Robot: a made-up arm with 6 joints. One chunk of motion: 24 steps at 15 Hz.
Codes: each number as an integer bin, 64 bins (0 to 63) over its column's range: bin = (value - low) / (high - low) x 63, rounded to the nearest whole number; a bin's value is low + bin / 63 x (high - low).
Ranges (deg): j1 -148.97..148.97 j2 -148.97..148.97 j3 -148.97..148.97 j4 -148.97..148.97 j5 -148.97..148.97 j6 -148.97..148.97
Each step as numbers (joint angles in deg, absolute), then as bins.
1 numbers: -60.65 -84.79 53.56 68.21 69.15 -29.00
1 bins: 19 14 43 46 46 25
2 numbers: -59.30 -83.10 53.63 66.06 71.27 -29.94
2 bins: 19 14 43 45 47 25
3 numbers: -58.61 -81.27 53.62 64.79 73.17 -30.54
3 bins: 19 14 43 45 47 25
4 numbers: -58.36 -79.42 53.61 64.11 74.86 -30.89
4 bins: 19 15 43 45 47 25
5 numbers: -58.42 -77.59 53.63 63.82 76.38 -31.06
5 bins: 19 15 43 45 48 25
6 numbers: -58.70 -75.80 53.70 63.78 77.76 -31.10
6 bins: 19 15 43 45 48 25
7 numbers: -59.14 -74.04 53.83 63.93 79.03 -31.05
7 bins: 19 16 43 45 48 25
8 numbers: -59.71 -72.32 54.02 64.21 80.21 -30.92
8 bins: 19 16 43 45 48 25
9 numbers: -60.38 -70.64 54.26 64.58 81.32 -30.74
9 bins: 19 17 43 45 49 25
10 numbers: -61.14 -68.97 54.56 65.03 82.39 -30.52
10 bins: 19 17 43 45 49 25
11 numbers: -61.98 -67.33 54.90 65.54 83.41 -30.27
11 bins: 18 17 43 45 49 25
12 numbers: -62.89 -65.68 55.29 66.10 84.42 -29.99
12 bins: 18 18 43 45 49 25
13 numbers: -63.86 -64.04 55.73 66.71 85.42 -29.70
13 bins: 18 18 43 46 50 25
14 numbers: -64.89 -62.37 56.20 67.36 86.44 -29.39
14 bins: 18 18 43 46 50 25
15 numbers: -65.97 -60.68 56.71 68.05 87.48 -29.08
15 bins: 18 19 43 46 50 25
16 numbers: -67.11 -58.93 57.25 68.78 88.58 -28.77
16 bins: 17 19 44 46 50 25
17 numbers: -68.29 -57.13 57.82 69.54 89.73 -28.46
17 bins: 17 19 44 46 50 25
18 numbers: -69.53 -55.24 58.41 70.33 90.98 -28.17
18 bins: 17 20 44 46 51 26
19 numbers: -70.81 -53.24 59.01 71.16 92.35 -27.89
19 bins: 17 20 44 47 51 26
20 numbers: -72.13 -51.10 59.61 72.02 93.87 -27.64
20 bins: 16 21 44 47 51 26
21 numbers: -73.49 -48.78 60.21 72.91 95.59 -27.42
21 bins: 16 21 44 47 52 26
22 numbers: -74.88 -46.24 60.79 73.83 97.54 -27.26
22 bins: 16 22 44 47 52 26
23 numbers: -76.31 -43.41 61.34 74.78 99.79 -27.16
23 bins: 15 22 44 47 53 26
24 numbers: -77.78 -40.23 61.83 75.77 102.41 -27.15
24 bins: 15 23 45 48 53 26
